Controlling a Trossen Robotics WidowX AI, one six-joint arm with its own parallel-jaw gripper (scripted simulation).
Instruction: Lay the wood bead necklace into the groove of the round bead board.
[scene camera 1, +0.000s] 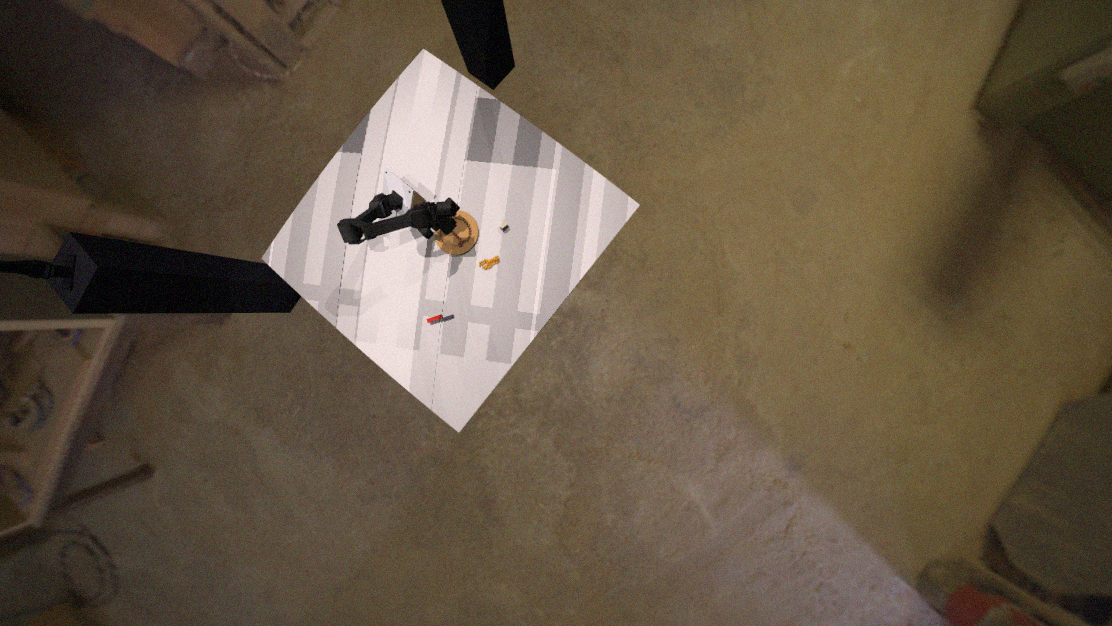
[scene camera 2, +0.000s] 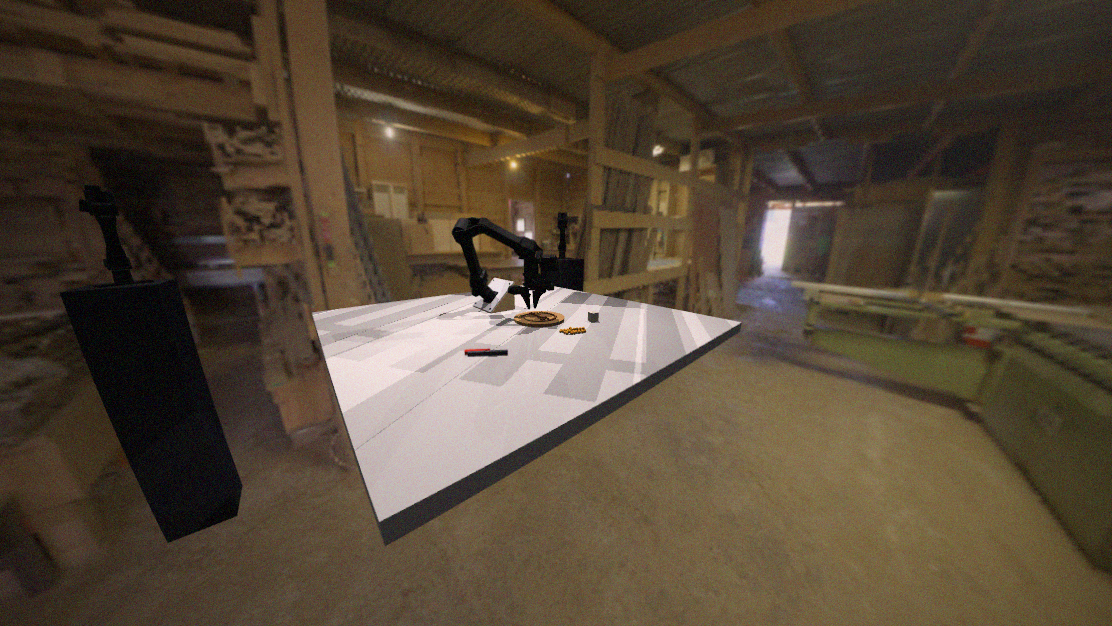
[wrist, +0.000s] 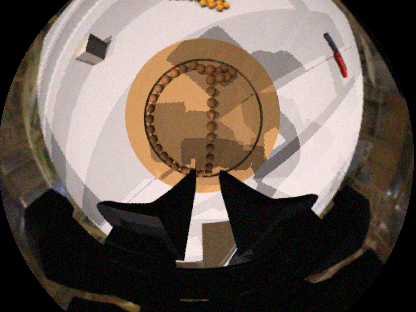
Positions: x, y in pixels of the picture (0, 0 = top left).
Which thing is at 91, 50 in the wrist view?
A small grey cube.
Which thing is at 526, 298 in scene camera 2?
The gripper.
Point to the gripper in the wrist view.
207, 173
